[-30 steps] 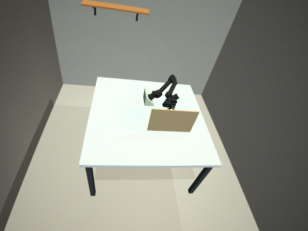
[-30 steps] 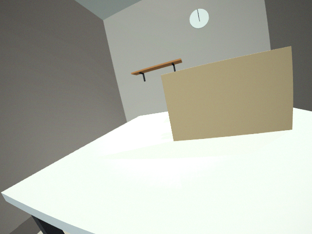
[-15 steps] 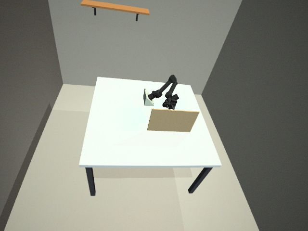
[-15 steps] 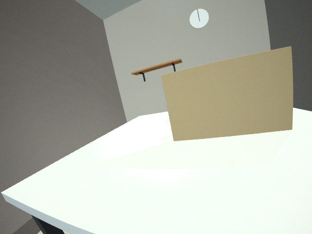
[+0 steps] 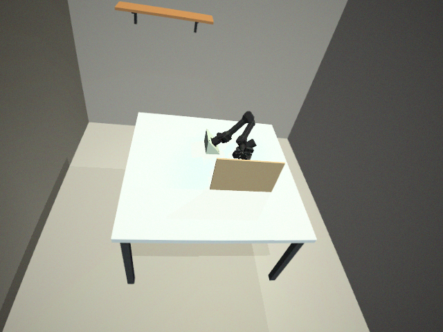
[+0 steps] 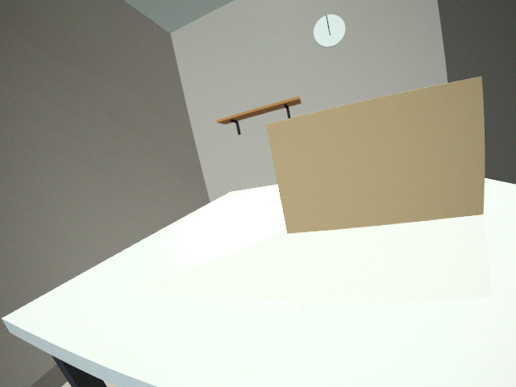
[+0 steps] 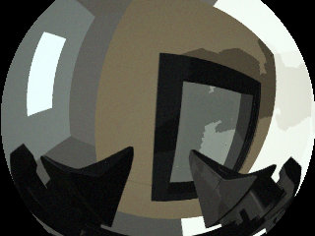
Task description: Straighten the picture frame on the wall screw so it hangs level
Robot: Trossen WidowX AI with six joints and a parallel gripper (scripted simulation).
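My gripper tip is now 50 mm above the picture frame, 20 mm short of it and 10 mm to the left of it. Round my gripper tip: tan wall panel 60 mm below, 30 mm ahead.
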